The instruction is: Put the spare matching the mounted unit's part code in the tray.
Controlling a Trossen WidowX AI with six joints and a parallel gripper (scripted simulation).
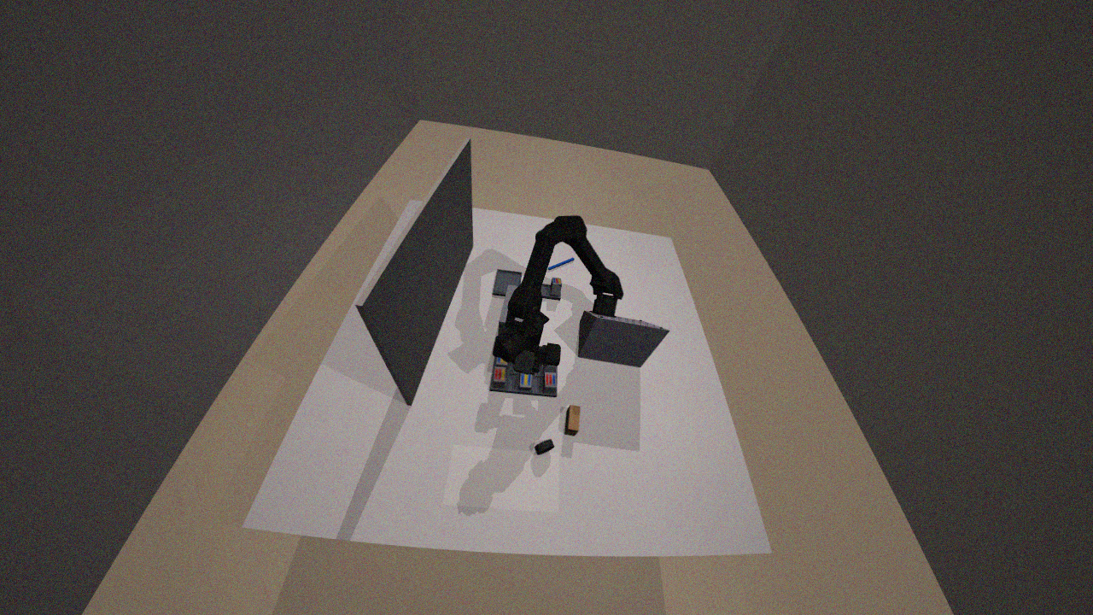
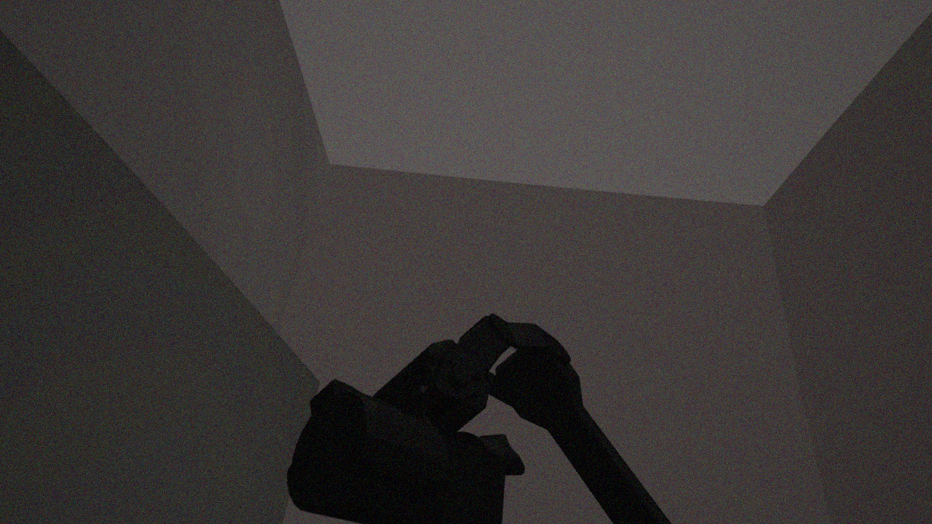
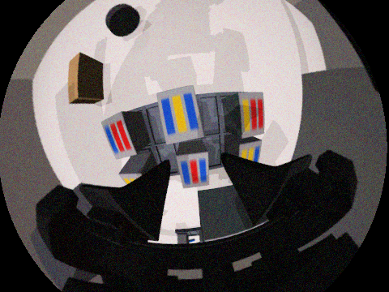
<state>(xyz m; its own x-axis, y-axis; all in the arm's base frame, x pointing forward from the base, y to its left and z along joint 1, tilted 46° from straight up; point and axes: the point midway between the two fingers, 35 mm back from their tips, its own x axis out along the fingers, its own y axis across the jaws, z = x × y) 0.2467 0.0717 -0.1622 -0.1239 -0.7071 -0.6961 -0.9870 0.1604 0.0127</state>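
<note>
The grey spare lies 1 cm to the right of my gripper tip and 1 cm below it. From my gripper tip the other things lie so: grey mounted unit (18 cm to the right, 3 cm ahead); then black cylinder (23 cm to the left, 6 cm behind, 2 cm below); then brown block (16 cm to the left, 14 cm behind, 2 cm below).
</note>
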